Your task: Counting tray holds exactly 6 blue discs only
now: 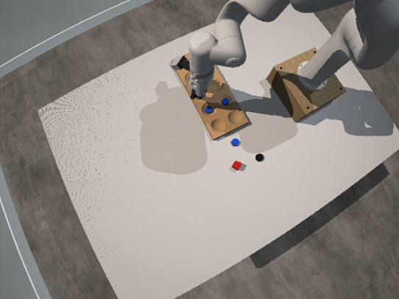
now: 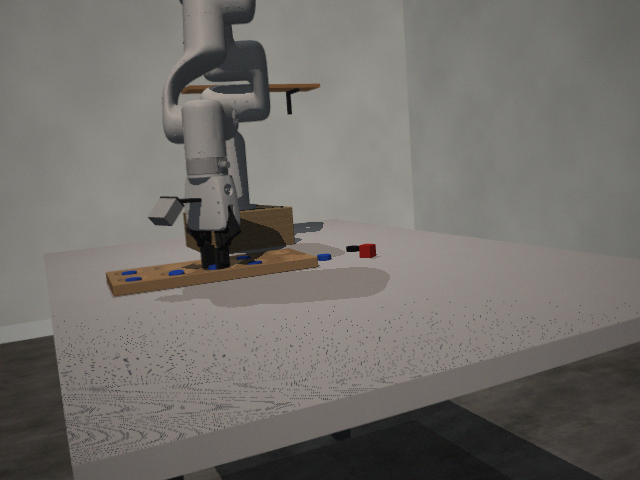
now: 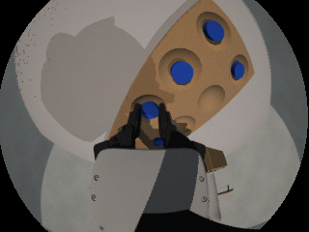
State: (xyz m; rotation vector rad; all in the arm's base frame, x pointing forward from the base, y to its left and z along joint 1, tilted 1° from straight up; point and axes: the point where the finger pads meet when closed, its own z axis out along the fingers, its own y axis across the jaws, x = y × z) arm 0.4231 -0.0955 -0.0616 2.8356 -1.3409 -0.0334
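My hand is 40 mm past the wooden counting tray, 10 mm to the left of it and 30 mm above it. Also, from my hand: black disc: 130 mm behind, 310 mm to the left, 30 mm below; red cube: 30 mm behind, 310 mm to the left, 30 mm below.
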